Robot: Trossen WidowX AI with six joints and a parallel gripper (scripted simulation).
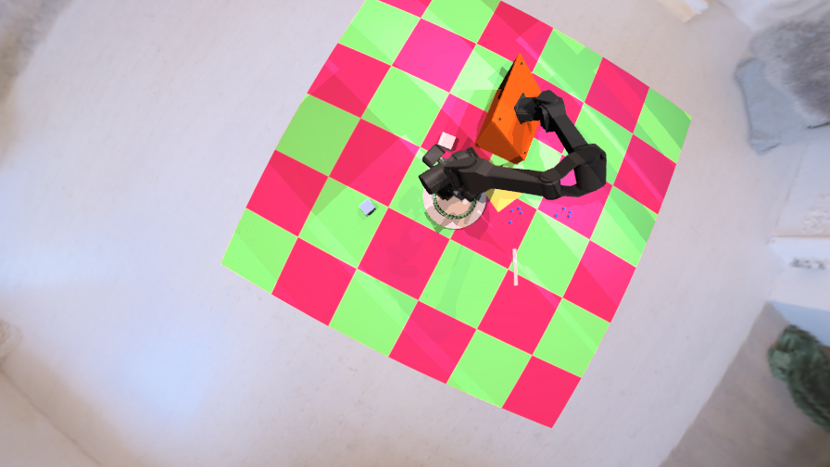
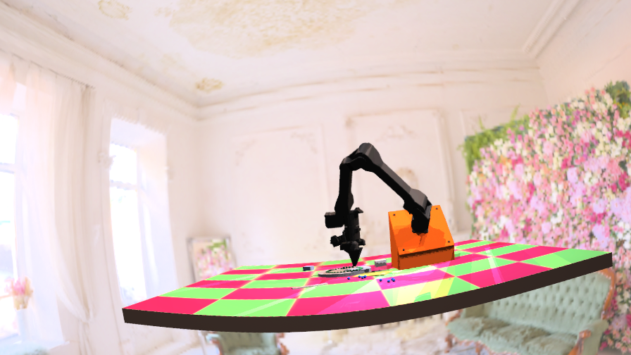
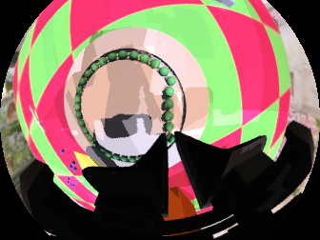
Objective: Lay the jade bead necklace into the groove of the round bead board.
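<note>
Right now my gripper tip is 4 cm to the right of the round bead board, 4 cm short of it and 1 cm above it. The rest, counted from my gripper tip: pale blue cube: 21 cm ahead, 17 cm to the right, 1 cm below; then white cube: 10 cm behind, 7 cm to the right, 1 cm below; then yellow patch: 17 cm to the left, 7 cm behind, 2 cm below.
</note>
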